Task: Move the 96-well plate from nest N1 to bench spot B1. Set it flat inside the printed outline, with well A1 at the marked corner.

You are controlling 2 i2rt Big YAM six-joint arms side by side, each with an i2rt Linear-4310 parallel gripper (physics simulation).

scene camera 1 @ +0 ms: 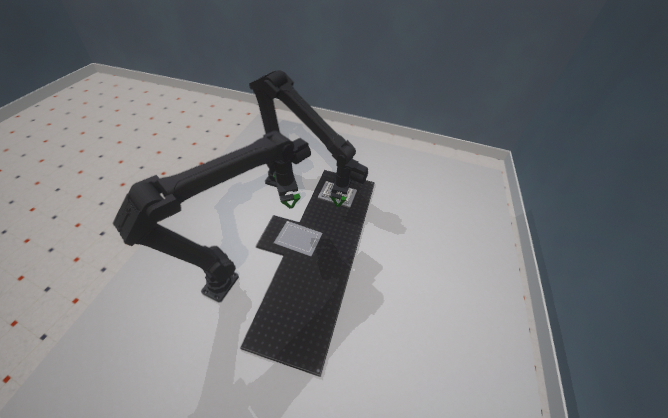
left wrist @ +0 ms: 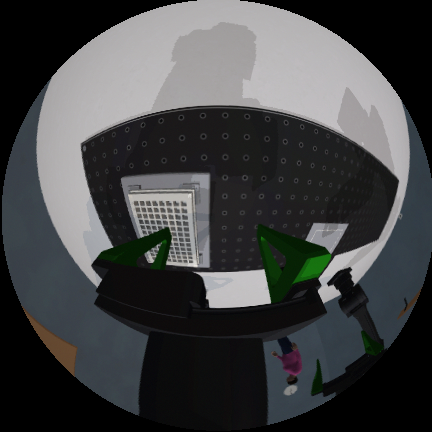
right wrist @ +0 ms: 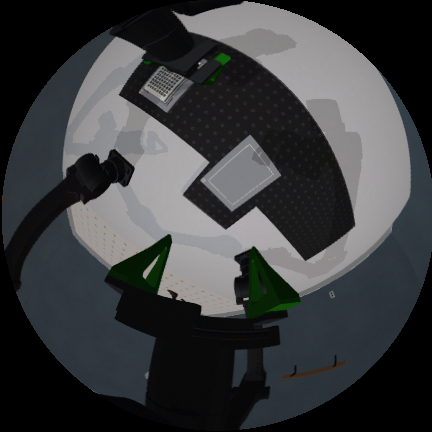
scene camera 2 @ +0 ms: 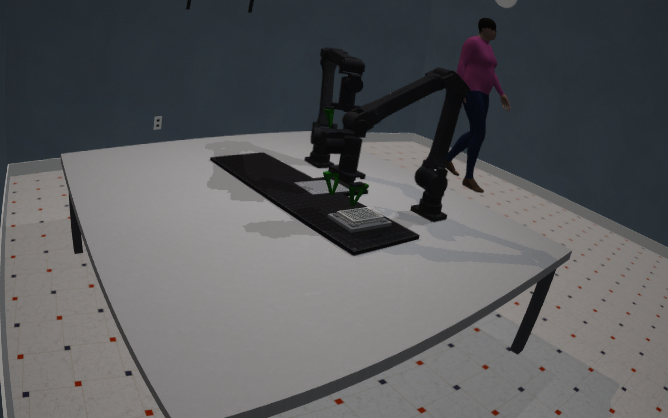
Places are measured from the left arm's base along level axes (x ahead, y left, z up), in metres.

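Where they show: left gripper, between the fingertips: [scene camera 1: 339, 199] [left wrist: 212, 230] [right wrist: 194, 72] [scene camera 2: 341, 200]; right gripper, between the fingertips: [scene camera 1: 288, 198] [left wrist: 340, 346] [right wrist: 210, 244]; left arm's base, origin of its link: [right wrist: 119, 167] [scene camera 2: 428, 214]; right arm's base, origin of its link: [scene camera 1: 220, 284] [left wrist: 338, 274] [scene camera 2: 318, 163].
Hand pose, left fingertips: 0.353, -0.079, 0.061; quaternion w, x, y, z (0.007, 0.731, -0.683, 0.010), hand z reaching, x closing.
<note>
Things, the pixels of their centre, and the offset from my left fingertips, as dx, dy, dz. "*": a spot on its surface instead. Level surfaces: height alone.
- white 96-well plate, middle of its body: [left wrist: 166, 233] [right wrist: 170, 74] [scene camera 2: 360, 216] [scene camera 1: 337, 192] -0.027, +0.066, -0.029
- light grey nest N1, middle of its body: [left wrist: 168, 228] [scene camera 2: 360, 219] [right wrist: 172, 76] [scene camera 1: 337, 193] -0.027, +0.066, -0.039
- Bench spot B1, a spot on its surface: [right wrist: 240, 175] [scene camera 2: 322, 186] [scene camera 1: 299, 237] * -0.106, -0.236, -0.047
- black perforated board, height of its surface: dz -0.048
- white table, height of its surface: dz -0.061
The white 96-well plate [scene camera 2: 361, 215] [left wrist: 167, 212] [right wrist: 164, 84] sits in the light grey nest N1 [scene camera 2: 361, 229] [left wrist: 204, 225] [right wrist: 169, 107]. My left gripper [scene camera 1: 338, 204] [scene camera 2: 343, 198] [left wrist: 212, 230] is open above the nest end of the board, higher than the plate. In the left wrist view one fingertip overlaps the plate and the other is off to its right. It partly hides the plate in scene camera 1. My right gripper [scene camera 1: 291, 205] [right wrist: 210, 244] is open, high up. Bench spot B1 [scene camera 1: 299, 239] [scene camera 2: 317, 187] [right wrist: 240, 175] is a grey pad with a printed outline and no plate on it.
A black perforated board [scene camera 1: 305, 305] [scene camera 2: 280, 192] [left wrist: 240, 170] [right wrist: 305, 200] carries the nest and, on a side extension, the pad. It lies on a white table [scene camera 1: 425, 300] [scene camera 2: 200, 300]. The right arm's raised links reach over the table. A person [scene camera 2: 480, 75] is beyond the table.
</note>
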